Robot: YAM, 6 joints.
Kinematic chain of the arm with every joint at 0, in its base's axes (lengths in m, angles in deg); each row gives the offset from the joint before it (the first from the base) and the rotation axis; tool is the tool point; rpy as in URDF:
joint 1: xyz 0 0 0.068 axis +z
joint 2: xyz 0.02 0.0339 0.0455 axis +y
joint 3: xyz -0.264 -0.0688 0 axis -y
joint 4: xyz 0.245 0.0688 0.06 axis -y
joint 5: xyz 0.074 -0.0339 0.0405 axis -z
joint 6: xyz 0.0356 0 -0.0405 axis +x
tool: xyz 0 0 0 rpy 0 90 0
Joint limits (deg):
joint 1: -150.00..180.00
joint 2: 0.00..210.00
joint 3: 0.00..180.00
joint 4: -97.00..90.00
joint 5: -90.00..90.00
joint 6: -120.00..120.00
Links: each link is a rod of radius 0.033 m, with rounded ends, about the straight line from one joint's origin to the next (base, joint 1, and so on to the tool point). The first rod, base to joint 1, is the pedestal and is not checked.
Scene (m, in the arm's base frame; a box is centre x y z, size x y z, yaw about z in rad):
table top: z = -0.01
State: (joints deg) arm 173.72 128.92 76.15 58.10 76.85 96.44
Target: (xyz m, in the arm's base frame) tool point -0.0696 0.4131 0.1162
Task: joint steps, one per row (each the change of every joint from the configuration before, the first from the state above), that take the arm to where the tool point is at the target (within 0.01 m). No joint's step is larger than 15 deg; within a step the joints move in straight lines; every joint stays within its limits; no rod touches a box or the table.
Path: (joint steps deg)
1: -13.87 -0.31 -2.76 -0.09 0.69 0.00
2: -13.87 -0.30 -2.76 -0.09 0.68 0.00
3: -13.87 -0.31 -2.76 -0.09 0.69 0.00
4: -13.87 -0.31 -2.76 -0.10 0.69 0.00
5: -13.87 -0.30 -2.76 -0.09 0.68 0.00

